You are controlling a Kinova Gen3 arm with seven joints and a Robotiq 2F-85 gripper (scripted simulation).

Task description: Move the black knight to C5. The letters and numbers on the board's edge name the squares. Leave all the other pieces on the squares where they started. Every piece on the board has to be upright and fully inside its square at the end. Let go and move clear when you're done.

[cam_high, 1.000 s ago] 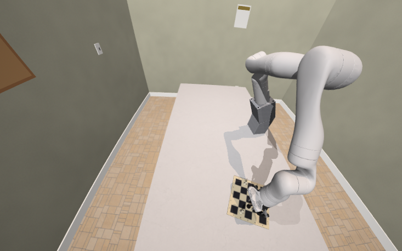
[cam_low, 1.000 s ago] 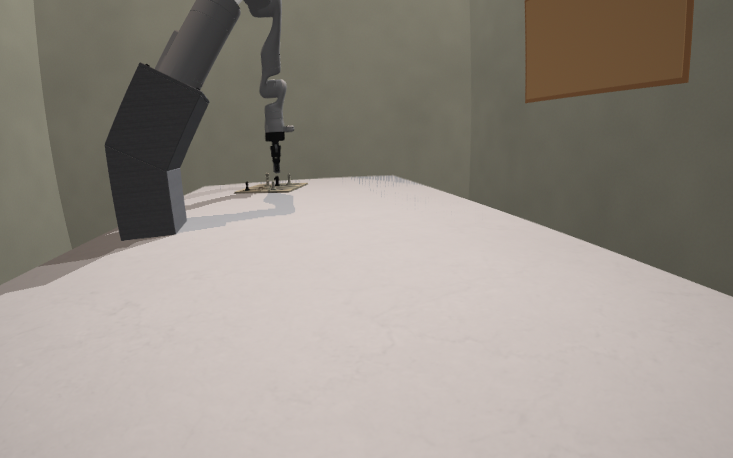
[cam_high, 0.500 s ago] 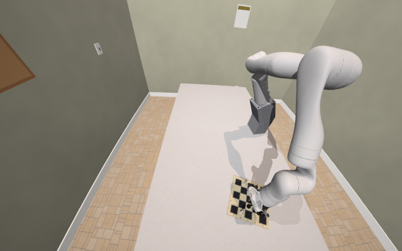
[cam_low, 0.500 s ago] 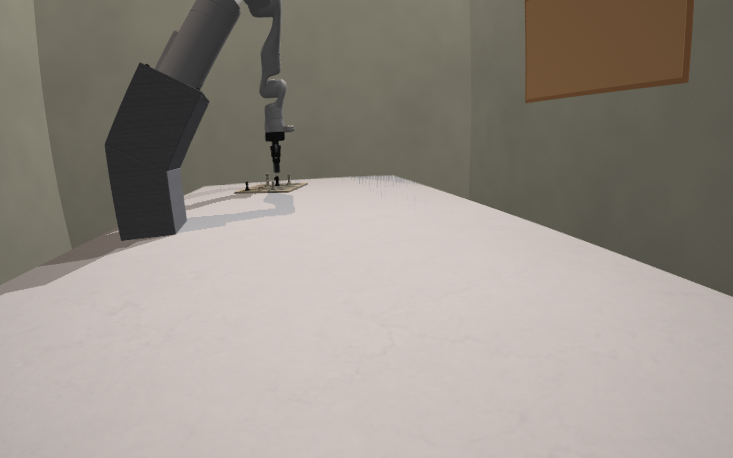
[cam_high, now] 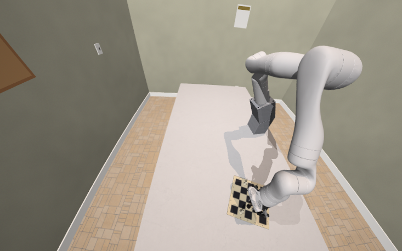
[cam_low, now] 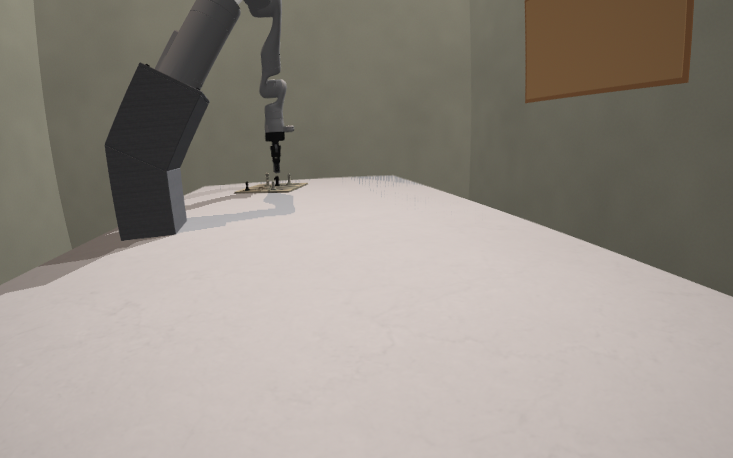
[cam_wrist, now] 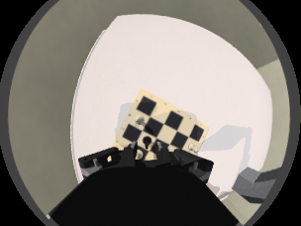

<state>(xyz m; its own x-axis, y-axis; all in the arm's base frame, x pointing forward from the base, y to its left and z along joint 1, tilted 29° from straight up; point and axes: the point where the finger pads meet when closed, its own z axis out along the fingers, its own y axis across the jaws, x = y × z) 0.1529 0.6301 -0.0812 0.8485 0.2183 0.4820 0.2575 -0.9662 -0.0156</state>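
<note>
The black knight lies 50 mm below my hand. Round my hand: light piece (40 mm ahead, 30 mm to the left, 50 mm below); then chessboard (10 mm behind, 40 mm to the right, 70 mm below); then black pawn (100 mm behind, 100 mm to the right, 60 mm below).
</note>
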